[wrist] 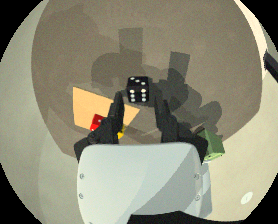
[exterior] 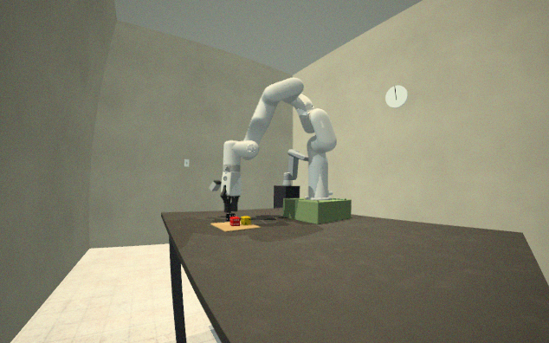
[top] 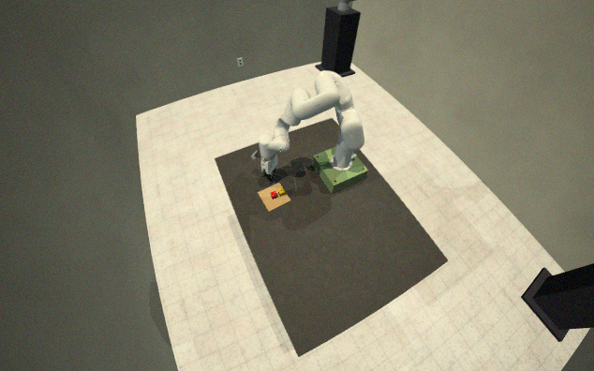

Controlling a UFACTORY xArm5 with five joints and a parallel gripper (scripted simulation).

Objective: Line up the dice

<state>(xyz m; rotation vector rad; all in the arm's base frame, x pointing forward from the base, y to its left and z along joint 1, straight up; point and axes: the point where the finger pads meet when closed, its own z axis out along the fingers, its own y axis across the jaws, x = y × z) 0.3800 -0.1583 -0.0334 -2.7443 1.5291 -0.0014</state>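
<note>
My gripper is now 4 cm above the black die. From my hand the other things lie so: tan mat: 12 cm to the left, 5 cm below, 4 cm ahead; yellow die: 12 cm to the left, 4 cm below; red die: 12 cm to the left, 4 cm below, 4 cm ahead.
</note>
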